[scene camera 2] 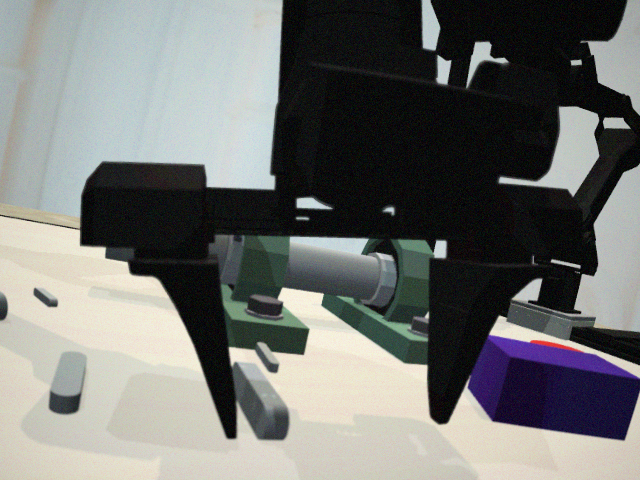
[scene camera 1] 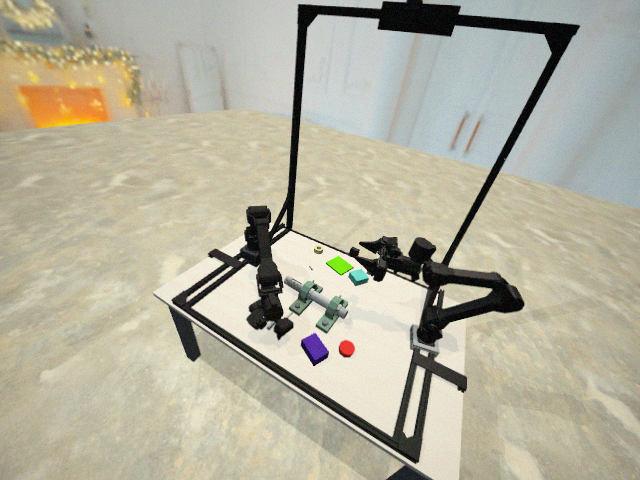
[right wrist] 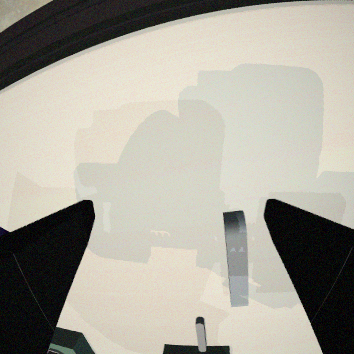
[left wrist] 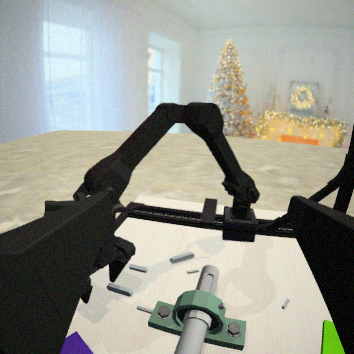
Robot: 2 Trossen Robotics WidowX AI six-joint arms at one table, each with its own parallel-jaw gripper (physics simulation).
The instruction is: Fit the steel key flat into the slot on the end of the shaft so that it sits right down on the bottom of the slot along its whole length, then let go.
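Frame: origin at the left arm's base, x left, y ahead, z down, level; centimetres.
Seen in the pictures: left gripper, fingertip midpoint: [scene camera 1: 357, 249] [left wrist: 202, 203]; right gripper, fingertip midpoint: [scene camera 2: 340, 430] [scene camera 1: 271, 333] [right wrist: 180, 208] [left wrist: 98, 291]; left arm's base, link origin: [scene camera 2: 554, 308] [scene camera 1: 425, 337]; right arm's base, link origin: [scene camera 1: 254, 247] [left wrist: 239, 213].
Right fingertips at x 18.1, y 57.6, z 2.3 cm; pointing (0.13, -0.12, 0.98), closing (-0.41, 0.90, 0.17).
Offsets run from my right fingertips to a thing's top centre. "spot": to the spot under its first point.
The grey shaft @(dx -20.4, dy -10.4, dz -6.2 cm) [scene camera 1: 321, 299] [scene camera 2: 330, 271] [left wrist: 192, 336] lies in two green bearing blocks; its slot @(spot: dx -24.4, dy +1.4, dz -5.3 cm) [left wrist: 210, 275] shows near the end. Several grey keys of different sizes lie loose on the table. A larger key @(dx -4.3, dy +1.4, dz -0.4 cm) [scene camera 2: 261, 403] [left wrist: 120, 289] [right wrist: 237, 260] lies between the parted fingers of my right gripper [scene camera 2: 336, 429] [right wrist: 180, 208] [scene camera 1: 268, 329], untouched, nearer the finger on the right in the right wrist view. My right gripper is open and low over the table. My left gripper [scene camera 1: 357, 248] [left wrist: 202, 203] is open and empty, above the table's far side. Which key fits the slot I cannot tell.
Other keys @(dx -7.3, dy +9.2, dz +0.4 cm) [scene camera 2: 67, 382] @(dx -18.6, dy +13.6, dz -0.4 cm) [left wrist: 182, 257] [left wrist: 138, 268] and a thin key @(dx -10.8, dy -3.1, dz +0.6 cm) [scene camera 2: 266, 356] [right wrist: 200, 334] lie nearby. A purple block @(dx +0.8, dy -17.2, dz -2.8 cm) [scene camera 1: 314, 349] [scene camera 2: 558, 387] and red disc @(dx -3.6, dy -28.4, dz -1.4 cm) [scene camera 1: 346, 348] lie in front of the shaft. A green slab @(dx -49.8, dy -15.8, dz +0.2 cm) [scene camera 1: 339, 265], turquoise block @(dx -43.4, dy -26.8, dz -2.4 cm) [scene camera 1: 358, 277] and pale ring @(dx -57.0, dy -1.8, dz -1.3 cm) [scene camera 1: 318, 249] lie behind.
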